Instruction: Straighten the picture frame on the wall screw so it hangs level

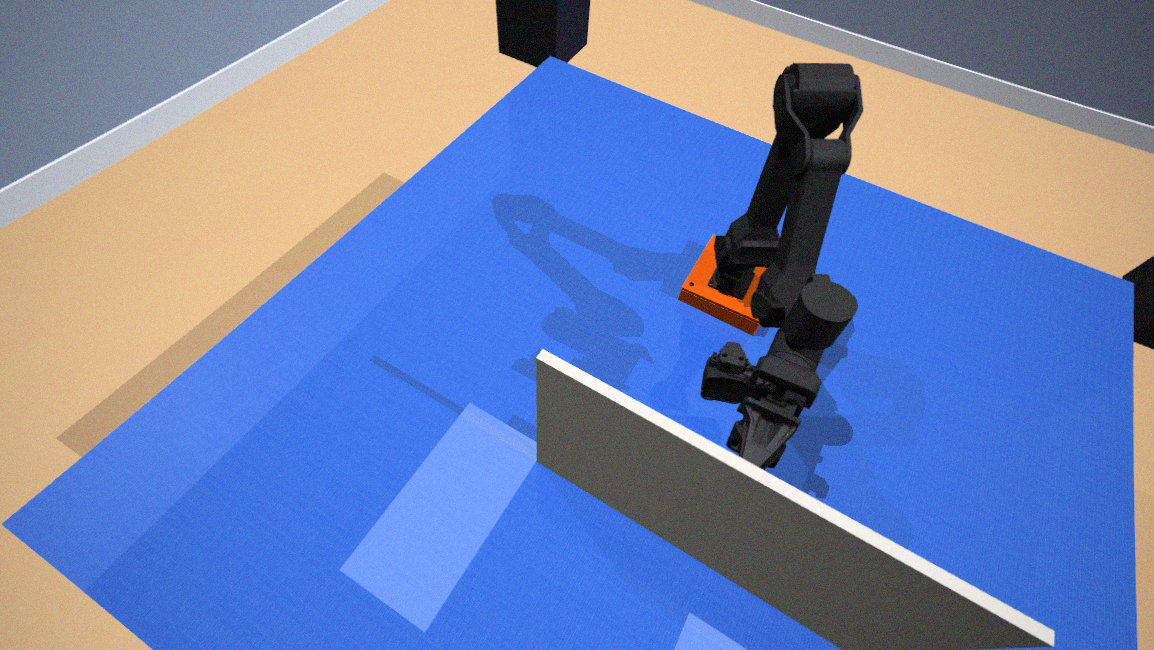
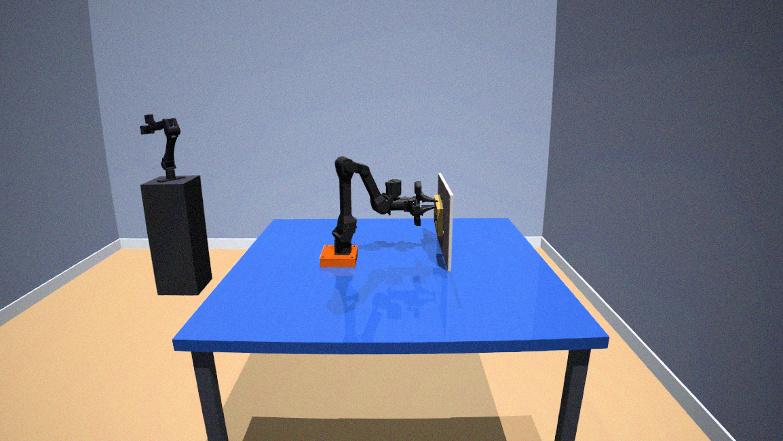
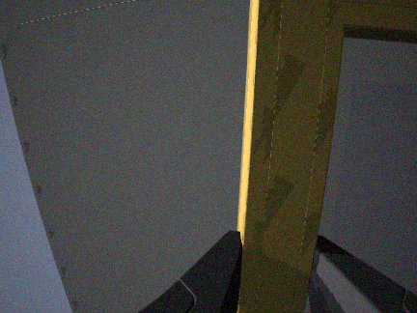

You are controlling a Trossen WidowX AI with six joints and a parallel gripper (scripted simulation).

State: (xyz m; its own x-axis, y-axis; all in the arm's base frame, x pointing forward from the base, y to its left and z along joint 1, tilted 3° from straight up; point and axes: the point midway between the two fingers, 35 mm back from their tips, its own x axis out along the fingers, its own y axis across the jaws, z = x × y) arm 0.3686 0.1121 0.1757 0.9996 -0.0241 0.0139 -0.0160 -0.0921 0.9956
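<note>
My gripper tip is now 5 cm above the picture frame, 1 cm to the right of it and 1 cm short of it. Also, from my gripper tip: wall panel 6 cm below, 2 cm ahead.
</note>
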